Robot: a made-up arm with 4 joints. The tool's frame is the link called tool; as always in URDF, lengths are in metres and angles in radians.
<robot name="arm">
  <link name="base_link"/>
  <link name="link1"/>
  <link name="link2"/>
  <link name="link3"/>
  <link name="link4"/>
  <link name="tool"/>
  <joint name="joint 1" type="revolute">
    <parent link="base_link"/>
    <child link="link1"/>
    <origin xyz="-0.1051 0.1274 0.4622" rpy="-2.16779 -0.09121 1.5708"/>
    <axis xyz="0 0 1"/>
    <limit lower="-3.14" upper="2.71" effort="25" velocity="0.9"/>
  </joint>
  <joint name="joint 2" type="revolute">
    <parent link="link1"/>
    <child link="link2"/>
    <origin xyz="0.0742 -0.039 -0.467" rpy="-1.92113 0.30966 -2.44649"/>
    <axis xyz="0 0 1"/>
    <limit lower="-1.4" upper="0.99" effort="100" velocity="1.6"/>
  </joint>
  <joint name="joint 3" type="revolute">
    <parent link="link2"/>
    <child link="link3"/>
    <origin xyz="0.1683 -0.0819 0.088" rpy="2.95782 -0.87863 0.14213"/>
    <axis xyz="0 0 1"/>
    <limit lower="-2.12" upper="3.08" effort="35" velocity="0.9"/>
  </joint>
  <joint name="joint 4" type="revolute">
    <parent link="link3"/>
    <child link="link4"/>
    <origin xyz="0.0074 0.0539 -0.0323" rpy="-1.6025 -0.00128 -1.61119"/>
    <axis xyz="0 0 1"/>
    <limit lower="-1.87" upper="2.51" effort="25" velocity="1.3"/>
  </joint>
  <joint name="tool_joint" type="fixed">
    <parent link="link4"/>
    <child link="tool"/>
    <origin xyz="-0.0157 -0.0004 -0.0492" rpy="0 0 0.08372"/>
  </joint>
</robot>
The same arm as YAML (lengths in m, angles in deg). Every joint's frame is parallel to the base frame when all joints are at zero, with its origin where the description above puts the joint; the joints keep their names.
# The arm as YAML. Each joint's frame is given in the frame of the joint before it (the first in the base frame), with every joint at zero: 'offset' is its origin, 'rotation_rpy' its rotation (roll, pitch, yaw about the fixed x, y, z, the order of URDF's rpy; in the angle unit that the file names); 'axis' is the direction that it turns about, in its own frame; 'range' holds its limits. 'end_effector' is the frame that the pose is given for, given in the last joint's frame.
length_unit: m
angle_unit: deg
chain:
  - id: joint 1
    offset: [-0.1051, 0.1274, 0.4622]
    rotation_rpy: [0.0, 0.0, 0.0]
    axis: [-0.82703, 0.051202, -0.559821]
    range: [-179.91, 155.27]
  - id: joint 2
    offset: [0.3643, 0.047, 0.3003]
    rotation_rpy: [0.0, 0.0, 0.0]
    axis: [-0.097503, 0.613021, 0.784027]
    range: [-80.21, 56.72]
  - id: joint 3
    offset: [-0.105, -0.078, 0.1602]
    rotation_rpy: [0.0, 0.0, 0.0]
    axis: [-0.0823, -0.996103, -0.0317]
    range: [-121.47, 176.47]
  - id: joint 4
    offset: [-0.0513, 0.0365, 0.0062]
    rotation_rpy: [0.0, 0.0, 0.0]
    axis: [0.0, 0.0, 1.0]
    range: [-107.14, 143.81]
end_effector:
  offset: [-0.0157, 0.0009, -0.0492]
  rotation_rpy: [0.0, 0.0, 0.0]

